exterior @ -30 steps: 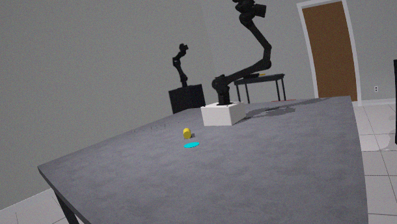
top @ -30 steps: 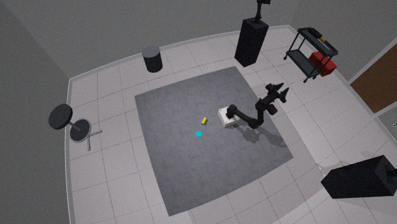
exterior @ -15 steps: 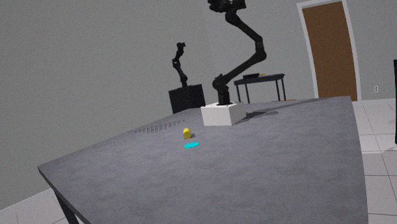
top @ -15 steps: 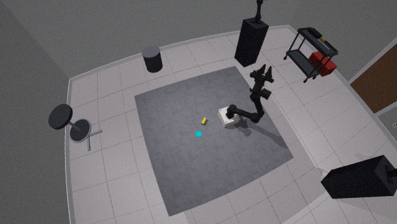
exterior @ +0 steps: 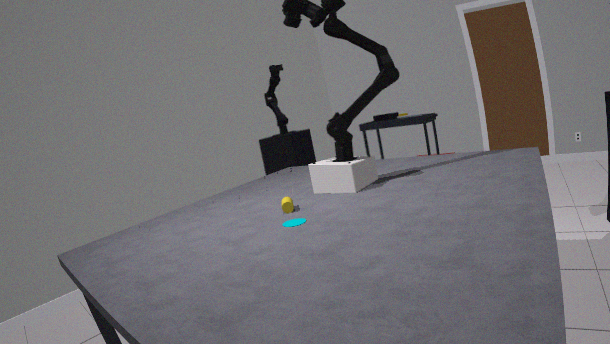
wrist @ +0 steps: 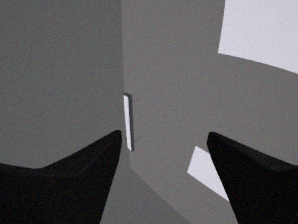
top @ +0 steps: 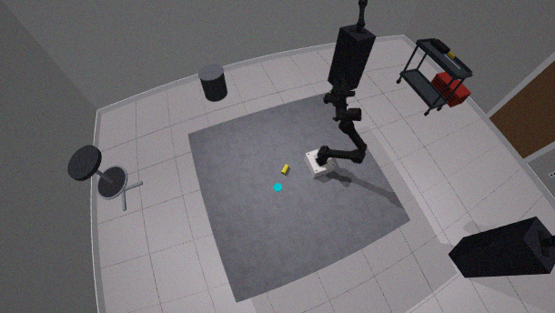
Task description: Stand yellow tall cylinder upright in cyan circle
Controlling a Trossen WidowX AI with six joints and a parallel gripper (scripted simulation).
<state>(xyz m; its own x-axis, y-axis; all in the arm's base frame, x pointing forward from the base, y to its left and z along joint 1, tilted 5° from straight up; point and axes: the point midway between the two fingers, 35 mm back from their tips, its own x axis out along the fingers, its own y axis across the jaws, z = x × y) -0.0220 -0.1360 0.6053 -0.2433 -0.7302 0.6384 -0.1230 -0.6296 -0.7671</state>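
My gripper tip is now 290 mm short of the yellow tall cylinder, 20 mm to the right of it and 710 mm above it. Also, from my gripper tip: cyan circle 400 mm ahead, 110 mm to the left, 720 mm below.
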